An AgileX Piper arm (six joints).
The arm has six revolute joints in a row. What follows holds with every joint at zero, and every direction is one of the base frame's. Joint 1 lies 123 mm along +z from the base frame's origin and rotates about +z. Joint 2 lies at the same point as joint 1 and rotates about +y. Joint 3 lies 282.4 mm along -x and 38.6 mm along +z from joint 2 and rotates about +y. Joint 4 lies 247.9 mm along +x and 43.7 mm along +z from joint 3 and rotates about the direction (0.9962, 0, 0.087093). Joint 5 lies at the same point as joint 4 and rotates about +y. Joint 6 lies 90.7 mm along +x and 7.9 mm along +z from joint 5 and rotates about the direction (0.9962, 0, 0.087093). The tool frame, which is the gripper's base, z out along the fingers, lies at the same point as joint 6; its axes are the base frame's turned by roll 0, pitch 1.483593 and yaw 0 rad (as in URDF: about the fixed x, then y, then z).
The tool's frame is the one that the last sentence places.
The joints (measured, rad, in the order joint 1, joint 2, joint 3, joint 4, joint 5, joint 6), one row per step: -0.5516 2.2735 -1.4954 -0.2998 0.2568 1.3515; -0.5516 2.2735 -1.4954 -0.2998 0.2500 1.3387; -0.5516 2.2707 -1.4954 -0.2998 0.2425 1.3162; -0.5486 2.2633 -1.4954 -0.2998 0.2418 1.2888; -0.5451 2.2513 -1.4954 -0.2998 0.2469 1.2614; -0.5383 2.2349 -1.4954 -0.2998 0.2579 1.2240; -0.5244 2.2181 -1.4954 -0.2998 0.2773 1.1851; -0.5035 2.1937 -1.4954 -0.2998 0.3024 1.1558; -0.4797 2.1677 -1.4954 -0.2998 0.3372 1.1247
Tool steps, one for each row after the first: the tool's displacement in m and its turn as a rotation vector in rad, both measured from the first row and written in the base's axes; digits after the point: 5 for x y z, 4 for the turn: 0.00051 -0.00010 0.00034 -0.0083 -0.0014 0.0118; 0.00112 -0.00025 0.00205 -0.0230 -0.0022 0.0314; 0.00207 0.00086 0.00560 -0.0401 0.0012 0.0563; 0.00275 0.00223 0.01102 -0.0579 0.0060 0.0803; 0.00380 0.00502 0.01821 -0.0807 0.0163 0.1140; 0.00585 0.01086 0.02514 -0.1013 0.0339 0.1543; 0.00889 0.01971 0.03532 -0.1195 0.0463 0.1924; 0.01142 0.03001 0.04570 -0.1357 0.0662 0.2329
